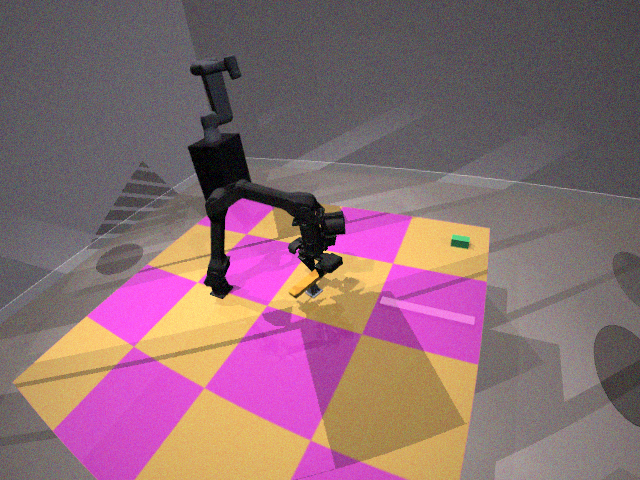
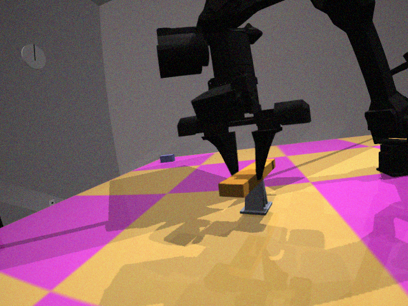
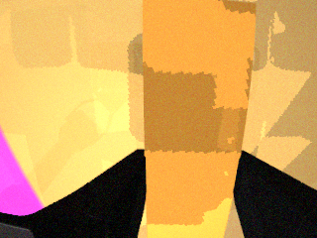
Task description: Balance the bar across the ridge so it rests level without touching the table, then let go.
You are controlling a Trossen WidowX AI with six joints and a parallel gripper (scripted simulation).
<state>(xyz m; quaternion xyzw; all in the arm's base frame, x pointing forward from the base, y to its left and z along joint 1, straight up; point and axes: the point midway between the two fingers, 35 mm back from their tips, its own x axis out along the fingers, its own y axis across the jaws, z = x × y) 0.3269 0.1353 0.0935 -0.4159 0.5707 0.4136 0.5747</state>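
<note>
Right now the orange bar is 30 mm to the right of my gripper tip and 10 mm behind it. Round my gripper tip: dark blue block: 640 mm to the right, 410 mm ahead, 40 mm below; green block: 410 mm ahead, 360 mm to the left, 40 mm below.
</note>
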